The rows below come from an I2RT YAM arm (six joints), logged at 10 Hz.
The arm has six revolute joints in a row. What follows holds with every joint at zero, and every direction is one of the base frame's.
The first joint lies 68 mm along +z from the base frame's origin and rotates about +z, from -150 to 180 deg.
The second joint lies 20 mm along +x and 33.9 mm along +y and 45.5 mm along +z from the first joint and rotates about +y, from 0 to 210 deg.
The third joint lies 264 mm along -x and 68.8 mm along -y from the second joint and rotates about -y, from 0 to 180 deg.
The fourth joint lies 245 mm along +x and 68.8 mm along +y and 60 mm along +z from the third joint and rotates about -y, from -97 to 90 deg.
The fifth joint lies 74 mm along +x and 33.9 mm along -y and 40.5 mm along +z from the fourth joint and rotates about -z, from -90 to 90 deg.
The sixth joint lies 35.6 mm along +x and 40.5 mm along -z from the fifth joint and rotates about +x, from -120 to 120 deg.
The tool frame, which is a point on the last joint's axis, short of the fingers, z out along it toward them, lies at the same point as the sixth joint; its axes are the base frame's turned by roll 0, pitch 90 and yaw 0 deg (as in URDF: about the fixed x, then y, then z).
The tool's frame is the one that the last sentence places.
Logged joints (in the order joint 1, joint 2, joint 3, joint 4, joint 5, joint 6), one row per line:
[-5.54 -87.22 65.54 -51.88 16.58 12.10]
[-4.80 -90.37 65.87 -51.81 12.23 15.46]
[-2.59 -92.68 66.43 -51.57 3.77 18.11]
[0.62 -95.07 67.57 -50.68 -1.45 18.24]
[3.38 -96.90 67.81 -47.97 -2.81 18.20]
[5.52 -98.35 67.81 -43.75 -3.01 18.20]
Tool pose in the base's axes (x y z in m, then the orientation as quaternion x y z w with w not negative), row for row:
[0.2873 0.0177 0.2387 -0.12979 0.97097 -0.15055 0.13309]
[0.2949 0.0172 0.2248 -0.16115 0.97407 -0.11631 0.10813]
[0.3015 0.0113 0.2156 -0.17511 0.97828 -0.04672 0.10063]
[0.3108 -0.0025 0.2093 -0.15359 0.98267 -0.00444 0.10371]
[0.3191 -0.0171 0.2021 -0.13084 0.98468 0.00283 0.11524]
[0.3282 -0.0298 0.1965 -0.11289 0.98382 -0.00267 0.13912]
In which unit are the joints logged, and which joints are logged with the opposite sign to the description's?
The joints are logged in degrees. Opposite sign: joint 1, joint 2, joint 6.
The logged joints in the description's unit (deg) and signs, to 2 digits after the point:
[5.54 87.22 65.54 -51.88 16.58 -12.10]
[4.80 90.37 65.87 -51.81 12.23 -15.46]
[2.59 92.68 66.43 -51.57 3.77 -18.11]
[-0.62 95.07 67.57 -50.68 -1.45 -18.24]
[-3.38 96.90 67.81 -47.97 -2.81 -18.20]
[-5.52 98.35 67.81 -43.75 -3.01 -18.20]

